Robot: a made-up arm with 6 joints.
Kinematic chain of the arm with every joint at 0, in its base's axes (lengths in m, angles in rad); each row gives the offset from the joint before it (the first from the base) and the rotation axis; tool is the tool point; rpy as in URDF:
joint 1: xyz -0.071 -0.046 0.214 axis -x
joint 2: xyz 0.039 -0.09 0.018 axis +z
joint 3: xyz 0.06 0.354 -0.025 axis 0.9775 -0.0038 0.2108
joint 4: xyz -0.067 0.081 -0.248 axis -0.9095 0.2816 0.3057
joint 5: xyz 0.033 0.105 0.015 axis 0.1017 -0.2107 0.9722
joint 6: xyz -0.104 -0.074 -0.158 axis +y
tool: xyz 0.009 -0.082 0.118 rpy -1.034 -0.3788 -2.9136
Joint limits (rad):
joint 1: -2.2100..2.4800
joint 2: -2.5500..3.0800
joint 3: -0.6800..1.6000
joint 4: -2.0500..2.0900
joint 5: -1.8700..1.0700
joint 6: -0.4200..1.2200
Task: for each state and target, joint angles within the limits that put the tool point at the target. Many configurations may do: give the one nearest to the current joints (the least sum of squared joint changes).
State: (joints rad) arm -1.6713 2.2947 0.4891 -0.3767 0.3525 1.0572
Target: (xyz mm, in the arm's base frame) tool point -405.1 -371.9 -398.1
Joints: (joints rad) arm -0.8845 2.6727 0.9931 -0.4412 0.3899 1.2082
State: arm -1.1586 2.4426 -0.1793 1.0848 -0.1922 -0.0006
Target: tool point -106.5 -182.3 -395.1
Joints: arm -0.9875 2.6300 0.1131 0.9894 -0.6758 -0.2013
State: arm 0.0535 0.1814 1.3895 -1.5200 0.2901 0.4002
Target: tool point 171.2 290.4 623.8
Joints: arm -0.7352 -0.3370 1.6000 -1.6602 0.3624 0.5536
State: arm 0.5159 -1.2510 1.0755 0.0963 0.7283 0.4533
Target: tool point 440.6 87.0 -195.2
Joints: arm 0.9226 -0.6136 0.9255 0.2545 0.8758 0.8494
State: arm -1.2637 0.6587 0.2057 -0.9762 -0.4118 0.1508
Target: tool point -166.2 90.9 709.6
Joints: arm -1.7328 0.0521 0.4172 -1.0447 -0.4089 0.2108
